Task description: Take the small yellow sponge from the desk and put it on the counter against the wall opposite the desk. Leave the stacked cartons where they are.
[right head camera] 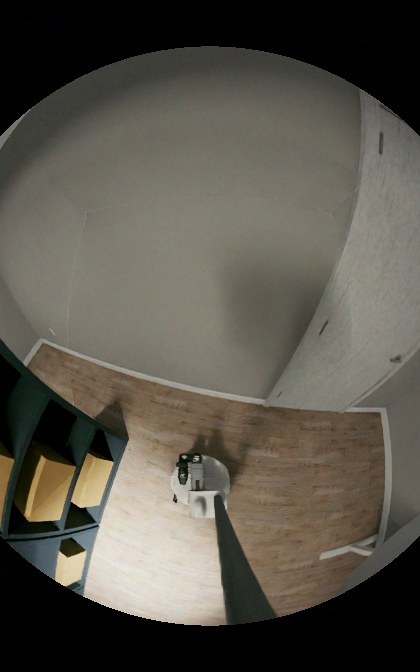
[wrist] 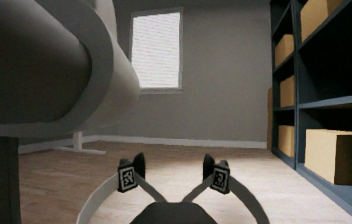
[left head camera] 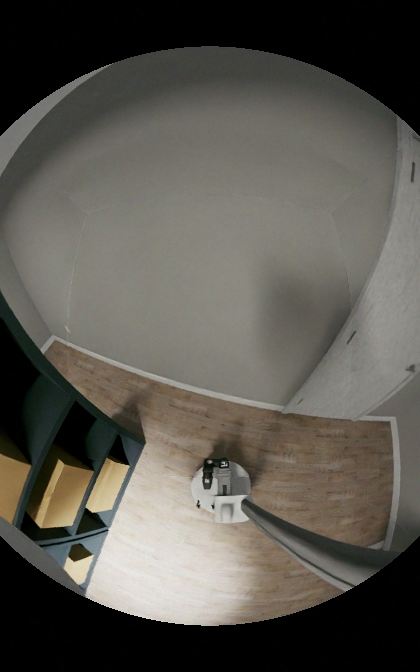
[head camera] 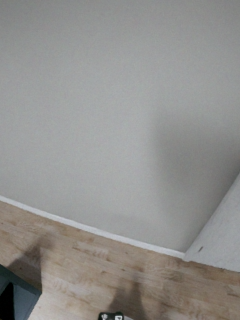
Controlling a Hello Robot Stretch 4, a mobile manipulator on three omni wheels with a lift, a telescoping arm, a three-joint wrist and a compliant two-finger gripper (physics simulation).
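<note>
My gripper is open and empty in the wrist view, its two dark fingertips well apart above the wood floor. In the head views it is too small to tell its fingers apart. The small yellow sponge, the desk top and the counter do not show in these views. A white leg with a foot stands on the floor; I cannot tell whether it belongs to the desk. Cardboard cartons sit in the shelf compartments; I cannot tell whether these are the stacked cartons.
A dark blue-green shelf unit stands at the left in the head views and at the right in the wrist view. A pale door is at the right, beside a grey wall. A bright window is in the far wall.
</note>
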